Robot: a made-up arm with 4 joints. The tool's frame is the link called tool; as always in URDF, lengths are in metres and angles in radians. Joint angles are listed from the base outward. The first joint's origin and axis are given. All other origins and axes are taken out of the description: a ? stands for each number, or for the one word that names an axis. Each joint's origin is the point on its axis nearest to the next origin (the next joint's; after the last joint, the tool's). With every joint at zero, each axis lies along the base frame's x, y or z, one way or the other. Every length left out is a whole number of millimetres.
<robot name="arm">
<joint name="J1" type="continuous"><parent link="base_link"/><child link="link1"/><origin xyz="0 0.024 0.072" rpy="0 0 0"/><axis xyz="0 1 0"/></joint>
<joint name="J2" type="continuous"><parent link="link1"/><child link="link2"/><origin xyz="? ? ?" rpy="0 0 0"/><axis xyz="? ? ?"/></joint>
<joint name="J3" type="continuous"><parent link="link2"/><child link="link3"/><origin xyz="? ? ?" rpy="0 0 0"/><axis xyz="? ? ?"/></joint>
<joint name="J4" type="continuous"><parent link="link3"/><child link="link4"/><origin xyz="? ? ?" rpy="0 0 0"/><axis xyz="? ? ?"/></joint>
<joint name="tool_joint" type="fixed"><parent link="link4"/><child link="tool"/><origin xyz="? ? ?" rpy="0 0 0"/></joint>
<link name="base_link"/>
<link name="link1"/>
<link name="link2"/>
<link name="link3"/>
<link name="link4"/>
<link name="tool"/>
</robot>
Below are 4 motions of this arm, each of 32 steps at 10 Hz.
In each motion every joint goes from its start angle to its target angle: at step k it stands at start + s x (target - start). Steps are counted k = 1, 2, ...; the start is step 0. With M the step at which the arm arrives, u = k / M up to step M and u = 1 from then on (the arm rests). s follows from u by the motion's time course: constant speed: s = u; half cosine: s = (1 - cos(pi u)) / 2; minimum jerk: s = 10 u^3 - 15 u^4 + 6 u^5.
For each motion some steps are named. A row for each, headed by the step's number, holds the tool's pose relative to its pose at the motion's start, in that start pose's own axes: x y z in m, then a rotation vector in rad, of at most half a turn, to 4 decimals.
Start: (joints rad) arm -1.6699 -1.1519 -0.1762 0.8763
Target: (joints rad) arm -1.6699 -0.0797 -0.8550 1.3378
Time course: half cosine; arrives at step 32
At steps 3, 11, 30, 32:
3: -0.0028 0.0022 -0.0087 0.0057 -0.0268 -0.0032
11: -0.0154 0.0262 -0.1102 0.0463 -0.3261 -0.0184
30: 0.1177 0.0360 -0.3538 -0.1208 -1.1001 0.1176
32: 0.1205 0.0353 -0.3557 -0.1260 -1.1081 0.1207

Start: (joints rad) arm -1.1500 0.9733 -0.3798 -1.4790
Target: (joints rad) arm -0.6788 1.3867 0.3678 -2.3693
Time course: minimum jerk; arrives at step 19
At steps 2, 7, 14, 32:
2: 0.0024 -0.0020 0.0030 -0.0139 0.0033 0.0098
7: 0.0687 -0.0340 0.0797 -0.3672 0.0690 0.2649
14: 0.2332 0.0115 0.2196 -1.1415 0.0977 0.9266
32: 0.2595 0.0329 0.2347 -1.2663 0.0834 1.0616

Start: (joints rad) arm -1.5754 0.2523 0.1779 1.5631
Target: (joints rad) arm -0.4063 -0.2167 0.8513 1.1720
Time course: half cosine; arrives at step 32
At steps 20, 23, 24, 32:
20: 0.2379 0.3225 0.0534 -0.4283 0.4436 -1.2284
23: 0.3125 0.3378 0.0508 -0.4731 0.5615 -1.4442
24: 0.3343 0.3389 0.0496 -0.4832 0.5979 -1.5057
32: 0.4200 0.3285 0.0432 -0.5092 0.7561 -1.7488

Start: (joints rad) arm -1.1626 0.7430 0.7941 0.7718
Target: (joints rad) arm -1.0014 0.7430 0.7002 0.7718
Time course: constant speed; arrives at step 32
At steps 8, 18, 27, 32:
8: -0.0048 0.0086 0.0006 -0.0193 -0.0090 -0.0181
18: -0.0105 0.0196 0.0013 -0.0441 -0.0197 -0.0403
27: -0.0152 0.0297 0.0019 -0.0670 -0.0289 -0.0598
32: -0.0177 0.0353 0.0021 -0.0800 -0.0338 -0.0705

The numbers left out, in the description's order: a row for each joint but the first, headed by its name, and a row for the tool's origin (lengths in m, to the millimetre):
J2: xyz -0.051 0 -0.007, axis 0 0 -1
J3: xyz -0.098 0.005 0, axis 0 1 0
J4: xyz -0.226 0 0.112, axis 1 0 0
tool: xyz 0 -0.093 0.041

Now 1 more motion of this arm.
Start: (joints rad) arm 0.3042 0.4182 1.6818 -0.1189
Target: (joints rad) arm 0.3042 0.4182 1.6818 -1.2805
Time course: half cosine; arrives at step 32
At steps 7, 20, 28, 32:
7: 0.0000 0.0062 0.0119 -0.1318 0.0000 0.0000
20: 0.0000 0.0579 0.0544 -0.8031 0.0000 0.0000
28: 0.0000 0.0891 0.0606 -1.1174 0.0000 0.0000
32: 0.0000 0.0936 0.0606 -1.1616 0.0000 0.0000

